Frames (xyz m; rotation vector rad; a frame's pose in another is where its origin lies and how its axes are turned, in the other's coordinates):
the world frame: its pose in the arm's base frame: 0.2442 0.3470 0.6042 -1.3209 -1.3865 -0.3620
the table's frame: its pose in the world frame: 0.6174 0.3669 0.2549 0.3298 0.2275 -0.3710
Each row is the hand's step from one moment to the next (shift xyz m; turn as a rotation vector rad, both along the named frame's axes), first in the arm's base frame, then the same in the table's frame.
Working: the arm's base frame: its pose in the table's frame: -1.0371 -0.9497 -0.2711 0.7289 1.4232 0.4914

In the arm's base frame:
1: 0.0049 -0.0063 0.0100 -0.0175 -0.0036 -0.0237
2: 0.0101 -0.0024 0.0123 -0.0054 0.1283 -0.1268
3: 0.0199 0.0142 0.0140 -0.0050 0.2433 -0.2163
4: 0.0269 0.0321 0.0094 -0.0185 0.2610 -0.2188
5: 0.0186 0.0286 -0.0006 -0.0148 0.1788 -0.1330
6: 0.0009 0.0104 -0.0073 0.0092 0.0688 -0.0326
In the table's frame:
1: 0.0097 -0.0025 -0.0080 -0.0257 -0.0110 0.0100
2: 0.0130 0.0035 -0.0089 -0.1109 0.1055 0.0956
3: 0.0176 0.0216 -0.0041 -0.1858 0.2000 0.1775
4: 0.0159 0.0397 0.0037 -0.1877 0.2032 0.1995
5: 0.0047 0.0330 0.0072 -0.1121 0.1351 0.1381
6: -0.0059 0.0090 0.0068 -0.0232 0.0595 0.0425

